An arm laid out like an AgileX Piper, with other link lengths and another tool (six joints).
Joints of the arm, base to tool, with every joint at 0 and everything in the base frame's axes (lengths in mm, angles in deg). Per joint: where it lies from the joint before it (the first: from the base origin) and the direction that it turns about. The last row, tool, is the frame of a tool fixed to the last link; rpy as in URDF.
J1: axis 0 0 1 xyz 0.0 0.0 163.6
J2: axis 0 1 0 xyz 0.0 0.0 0.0
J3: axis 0 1 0 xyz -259.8 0.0 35.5
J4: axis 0.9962 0 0.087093 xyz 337.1 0.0 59.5
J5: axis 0 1 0 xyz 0.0 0.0 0.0
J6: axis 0.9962 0 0.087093 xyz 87.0 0.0 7.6
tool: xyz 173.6 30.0 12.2 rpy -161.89 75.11 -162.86
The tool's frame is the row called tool.
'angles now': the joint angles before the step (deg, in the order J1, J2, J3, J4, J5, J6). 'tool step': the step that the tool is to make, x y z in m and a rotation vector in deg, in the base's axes. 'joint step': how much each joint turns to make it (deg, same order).
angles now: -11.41, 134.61, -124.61, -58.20, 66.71, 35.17
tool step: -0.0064, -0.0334, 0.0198, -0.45, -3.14, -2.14
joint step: -3.19, 0.01, -2.47, 0.18, -1.28, 0.04
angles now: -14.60, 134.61, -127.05, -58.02, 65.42, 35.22
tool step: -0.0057, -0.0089, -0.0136, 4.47, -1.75, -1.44
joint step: -2.11, 0.00, -0.01, 4.79, -0.99, -0.12
